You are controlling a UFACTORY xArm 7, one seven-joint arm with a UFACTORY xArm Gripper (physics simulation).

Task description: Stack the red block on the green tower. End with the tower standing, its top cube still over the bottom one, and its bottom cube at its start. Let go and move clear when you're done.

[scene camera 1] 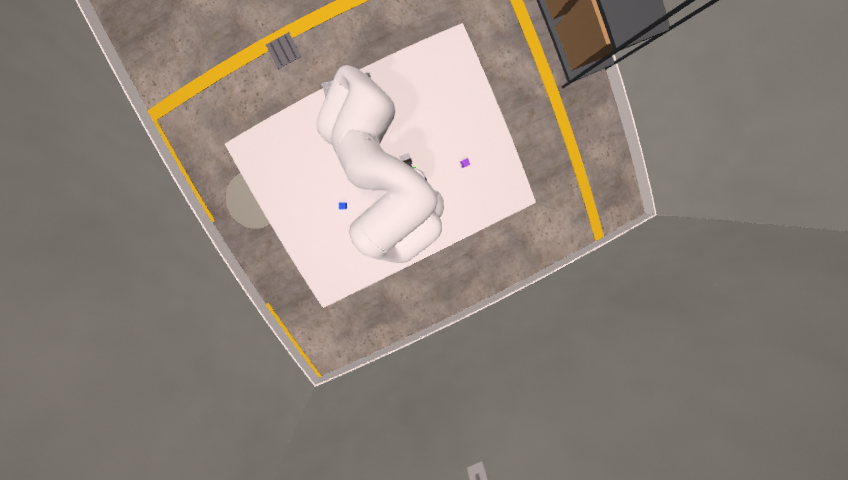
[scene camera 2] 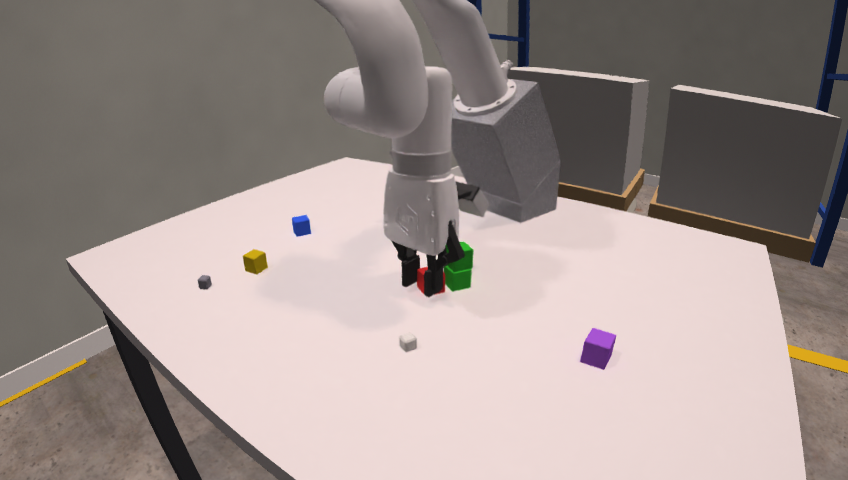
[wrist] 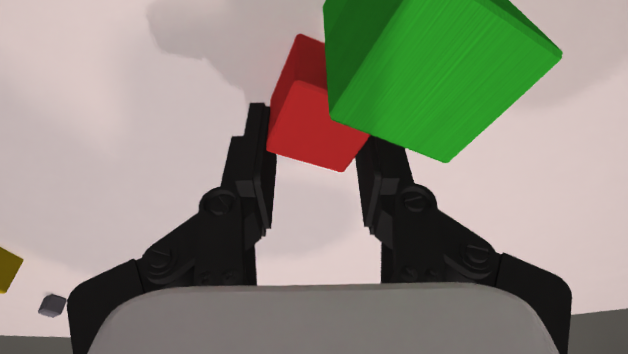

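The green tower stands on the table as two cubes, the upper green cube over the lower green cube. The red block is at table level close beside the tower's lower cube. My gripper points down and is shut on the red block, one finger against each side; the block sits turned between them. In the wrist view, the upper green cube covers the right fingertip and part of the red block. The arm hides the red block in scene camera 1.
A purple cube, a small white cube, a yellow cube, a small grey cube and a blue cube are on the white table.
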